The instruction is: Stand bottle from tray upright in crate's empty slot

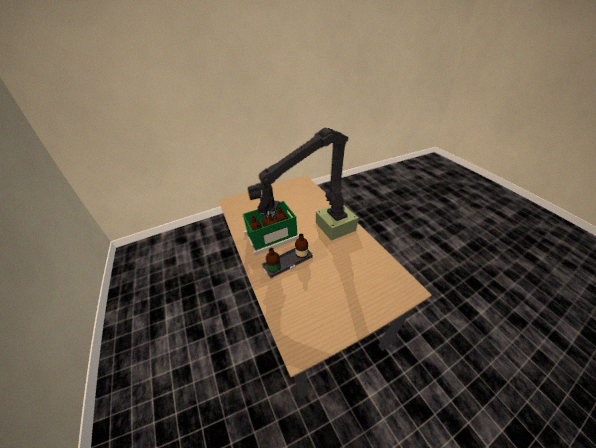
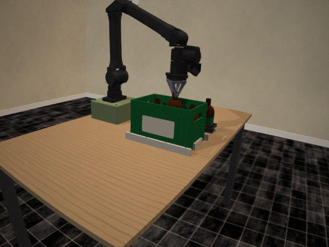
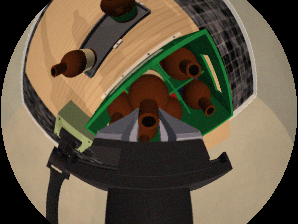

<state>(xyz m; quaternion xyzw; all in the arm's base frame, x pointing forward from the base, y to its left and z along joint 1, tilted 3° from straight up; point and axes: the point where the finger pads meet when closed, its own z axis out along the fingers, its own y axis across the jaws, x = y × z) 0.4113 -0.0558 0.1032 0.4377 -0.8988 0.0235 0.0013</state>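
My hand is 60 mm above the brown bottle. The rest, counted from my hand: green crate: 40 mm to the right, 110 mm below; dark tray: 10 mm behind, 190 mm to the left, 180 mm below.
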